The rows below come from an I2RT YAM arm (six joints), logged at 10 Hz.
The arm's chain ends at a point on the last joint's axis. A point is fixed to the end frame.
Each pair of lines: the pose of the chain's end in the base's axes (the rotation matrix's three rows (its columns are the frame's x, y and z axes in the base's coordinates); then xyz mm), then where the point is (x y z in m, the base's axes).
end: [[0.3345 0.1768 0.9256], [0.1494 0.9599 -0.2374], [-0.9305 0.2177 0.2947]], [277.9 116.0 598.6]
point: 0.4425 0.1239 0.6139
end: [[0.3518 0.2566 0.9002], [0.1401 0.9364 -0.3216], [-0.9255 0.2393 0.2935]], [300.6 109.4 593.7]
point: 0.4652 0.1029 0.6099
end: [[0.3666 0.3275 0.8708], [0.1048 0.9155 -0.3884], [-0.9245 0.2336 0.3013]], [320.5 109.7 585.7]
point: 0.4840 0.0905 0.6029
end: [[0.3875 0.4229 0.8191], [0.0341 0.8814 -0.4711], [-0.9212 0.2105 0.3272]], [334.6 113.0 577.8]
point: 0.4948 0.0767 0.5982
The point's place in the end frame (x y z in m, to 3 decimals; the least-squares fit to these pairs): 0.042 0.040 0.155
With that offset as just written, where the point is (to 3 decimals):
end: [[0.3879 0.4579 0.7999], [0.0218 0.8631 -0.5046], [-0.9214 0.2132 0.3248]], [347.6 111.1 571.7]
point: 0.506 0.068 0.592
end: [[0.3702 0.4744 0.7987], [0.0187 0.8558 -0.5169], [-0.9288 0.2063 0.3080]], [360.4 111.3 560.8]
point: 0.519 0.066 0.578
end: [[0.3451 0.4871 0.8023], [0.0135 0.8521 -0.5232], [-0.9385 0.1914 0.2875]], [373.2 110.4 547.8]
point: 0.532 0.064 0.561
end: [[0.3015 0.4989 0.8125], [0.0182 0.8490 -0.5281], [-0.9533 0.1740 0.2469]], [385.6 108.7 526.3]
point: 0.544 0.062 0.531
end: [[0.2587 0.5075 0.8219], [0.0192 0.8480 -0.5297], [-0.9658 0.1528 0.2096]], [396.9 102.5 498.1]
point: 0.555 0.055 0.496
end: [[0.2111 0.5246 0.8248], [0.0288 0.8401 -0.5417], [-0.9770 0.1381 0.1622]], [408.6 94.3 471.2]
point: 0.566 0.045 0.461
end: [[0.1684 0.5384 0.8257], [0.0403 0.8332 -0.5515], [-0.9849 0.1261 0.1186]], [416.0 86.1 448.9]
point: 0.573 0.036 0.431
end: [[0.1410 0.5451 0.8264], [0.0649 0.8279 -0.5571], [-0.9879 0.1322 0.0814]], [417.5 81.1 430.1]
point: 0.573 0.031 0.407
